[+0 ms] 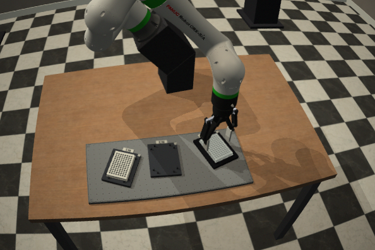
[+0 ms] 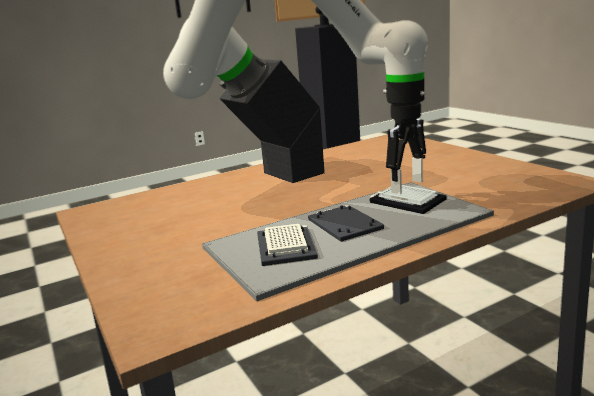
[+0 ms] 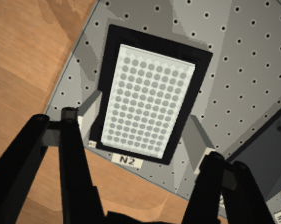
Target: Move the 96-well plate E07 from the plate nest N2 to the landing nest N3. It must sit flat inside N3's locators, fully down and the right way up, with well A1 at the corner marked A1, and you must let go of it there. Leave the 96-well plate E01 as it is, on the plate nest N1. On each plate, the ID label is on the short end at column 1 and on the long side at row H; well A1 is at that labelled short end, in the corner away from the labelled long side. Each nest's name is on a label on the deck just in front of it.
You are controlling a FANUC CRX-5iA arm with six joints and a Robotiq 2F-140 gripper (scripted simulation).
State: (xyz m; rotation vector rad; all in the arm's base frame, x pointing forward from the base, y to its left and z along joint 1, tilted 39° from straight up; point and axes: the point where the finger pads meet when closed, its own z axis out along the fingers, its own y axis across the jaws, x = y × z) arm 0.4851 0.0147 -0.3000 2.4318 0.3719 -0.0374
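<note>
My hand is 5 cm above the plate. Round my hand: landing nest N3 (22 cm to the right, 6 cm below, 1 cm ahead); then N2 label (9 cm behind, 6 cm below, 3 cm to the right); then plate nest N2 (6 cm below).
</note>
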